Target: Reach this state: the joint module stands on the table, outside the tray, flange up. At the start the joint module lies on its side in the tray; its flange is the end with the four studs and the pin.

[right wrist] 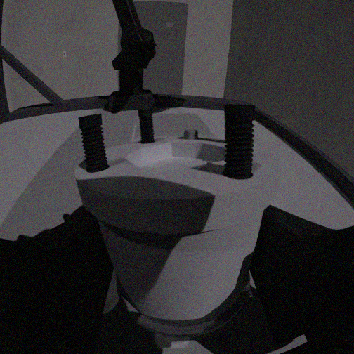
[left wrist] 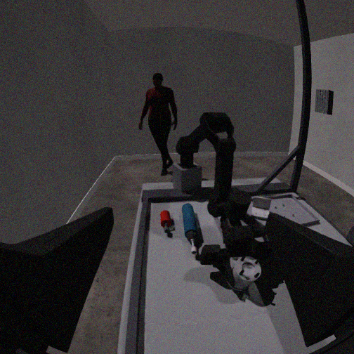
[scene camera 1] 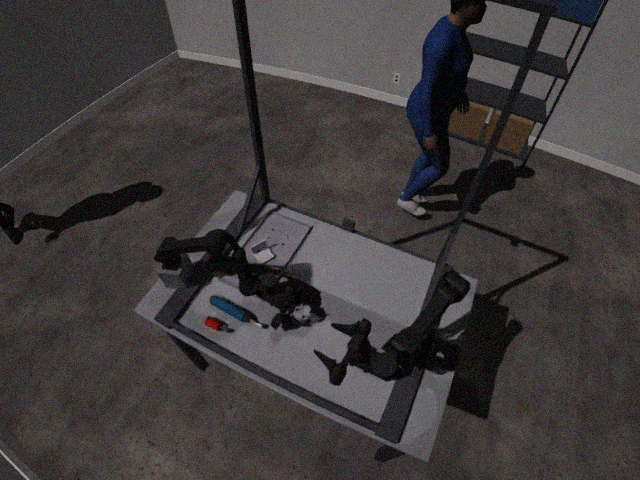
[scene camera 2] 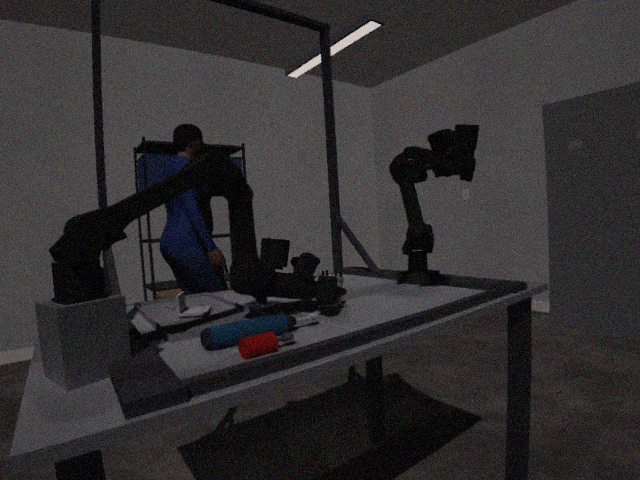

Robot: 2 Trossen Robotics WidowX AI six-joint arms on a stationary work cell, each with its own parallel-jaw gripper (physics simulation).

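Frame: origin at the left arm's base, x left, y back, z up, level; millimetres.
Where they show: left gripper, fingertip midpoint: [scene camera 1: 322, 337] [scene camera 2: 414, 166]; right gripper, fingertip midpoint: [scene camera 1: 307, 319] [scene camera 2: 339, 290]; left arm's base, origin of the base link: [scene camera 2: 418, 271]; right arm's base, origin of the base link: [scene camera 1: 171, 263] [scene camera 2: 79, 299].
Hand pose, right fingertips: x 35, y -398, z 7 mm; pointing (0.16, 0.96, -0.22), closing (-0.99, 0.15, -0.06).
Things, the pixels of their top centre, and the offset from my right fingertips. "pt": a spot on its surface instead.
- pale joint module, middle of its top: [scene camera 1: 301, 308] dz +59, dx -5, dy -24 mm
- blue-handled tool, surface spot: [scene camera 2: 248, 330] [scene camera 1: 224, 311] pt dz -14, dx +81, dy -309 mm
- shorter red-handled tool, middle of its top: [scene camera 2: 267, 332] [scene camera 1: 216, 323] dz -6, dx +142, dy -307 mm
The pale joint module [scene camera 1: 301, 312] [left wrist: 248, 268] [right wrist: 165, 215] is upright, flange up, outside the tray [scene camera 1: 295, 231] [left wrist: 302, 216], low over the table's middle. Its dark studs and small pin point up in the right wrist view. My right gripper [scene camera 1: 305, 316] [right wrist: 177, 200] is shut on its body from both sides. The gripper hides most of the module in scene camera 2, where stud tips show. The module's foot is hidden, so I cannot tell whether it touches the table. My left gripper [scene camera 1: 324, 338] [left wrist: 193, 219] is open and empty, apart from the module, raised high in scene camera 2.
A blue-handled tool [scene camera 1: 227, 308] [scene camera 2: 248, 330] [left wrist: 189, 220] and a shorter red-handled tool [scene camera 1: 212, 323] [scene camera 2: 257, 345] [left wrist: 165, 217] lie beside the right gripper. A pale block stands in the tray. Dark rails edge the table. A person in blue [scene camera 1: 433, 98] [scene camera 2: 178, 227] stands beyond it.
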